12 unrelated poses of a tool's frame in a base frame.
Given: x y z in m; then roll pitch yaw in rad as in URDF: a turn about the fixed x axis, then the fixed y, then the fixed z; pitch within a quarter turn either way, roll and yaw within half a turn.
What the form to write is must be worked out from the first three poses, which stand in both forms.
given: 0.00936 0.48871 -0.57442 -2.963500 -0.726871 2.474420
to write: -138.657 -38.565 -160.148 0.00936 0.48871 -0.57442
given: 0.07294 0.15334 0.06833 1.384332 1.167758 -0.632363
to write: -69.333 -26.311 85.347 0.07294 0.15334 0.06833
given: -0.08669 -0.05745 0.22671 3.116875 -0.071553 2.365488
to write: -135.416 -1.931 -176.116 -0.08669 -0.05745 0.22671
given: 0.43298 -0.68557 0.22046 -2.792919 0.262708 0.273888
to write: -10.290 -19.110 -163.845 0.43298 -0.68557 0.22046
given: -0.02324 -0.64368 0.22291 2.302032 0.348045 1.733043
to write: -103.805 50.477 170.546 -0.02324 -0.64368 0.22291
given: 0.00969 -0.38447 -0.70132 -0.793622 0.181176 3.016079
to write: -177.673 -12.393 45.070 0.00969 -0.38447 -0.70132
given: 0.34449 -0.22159 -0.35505 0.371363 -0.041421 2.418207
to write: 141.043 15.612 -14.827 0.34449 -0.22159 -0.35505
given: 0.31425 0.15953 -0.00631 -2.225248 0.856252 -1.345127
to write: 78.603 42.096 -122.518 0.31425 0.15953 -0.00631
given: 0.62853 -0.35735 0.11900 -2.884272 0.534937 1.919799
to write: -107.153 -4.046 146.518 0.62853 -0.35735 0.11900
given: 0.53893 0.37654 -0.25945 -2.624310 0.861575 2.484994
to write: -121.928 12.743 125.474 0.53893 0.37654 -0.25945
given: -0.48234 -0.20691 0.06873 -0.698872 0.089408 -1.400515
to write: -77.231 40.213 -3.127 -0.48234 -0.20691 0.06873
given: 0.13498 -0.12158 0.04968 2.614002 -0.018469 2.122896
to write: -125.303 24.852 -162.183 0.13498 -0.12158 0.04968
